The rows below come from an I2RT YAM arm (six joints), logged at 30 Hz.
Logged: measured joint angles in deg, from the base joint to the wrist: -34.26 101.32 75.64 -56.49 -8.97 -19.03; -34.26 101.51 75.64 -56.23 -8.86 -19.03; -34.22 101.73 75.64 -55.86 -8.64 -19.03; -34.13 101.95 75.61 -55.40 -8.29 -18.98; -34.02 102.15 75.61 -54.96 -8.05 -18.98; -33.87 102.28 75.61 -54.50 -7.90 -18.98; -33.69 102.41 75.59 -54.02 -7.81 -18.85; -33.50 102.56 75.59 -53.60 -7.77 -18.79; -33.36 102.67 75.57 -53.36 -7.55 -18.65; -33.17 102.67 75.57 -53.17 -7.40 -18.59; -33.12 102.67 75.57 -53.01 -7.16 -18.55; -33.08 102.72 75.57 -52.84 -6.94 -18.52; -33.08 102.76 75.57 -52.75 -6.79 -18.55; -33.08 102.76 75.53 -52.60 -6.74 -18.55
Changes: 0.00 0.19 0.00 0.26 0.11 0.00; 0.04 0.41 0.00 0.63 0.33 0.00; 0.13 0.63 -0.03 1.09 0.68 0.05; 0.24 0.83 -0.03 1.53 0.92 0.05; 0.39 0.96 -0.03 1.99 1.07 0.05; 0.57 1.09 -0.05 2.47 1.16 0.18; 0.76 1.24 -0.05 2.89 1.20 0.24; 0.90 1.35 -0.07 3.13 1.42 0.38; 1.09 1.35 -0.07 3.32 1.57 0.44; 1.14 1.35 -0.07 3.48 1.81 0.48; 1.18 1.40 -0.07 3.65 2.03 0.51; 1.18 1.44 -0.07 3.74 2.18 0.48; 1.18 1.44 -0.11 3.89 2.23 0.48
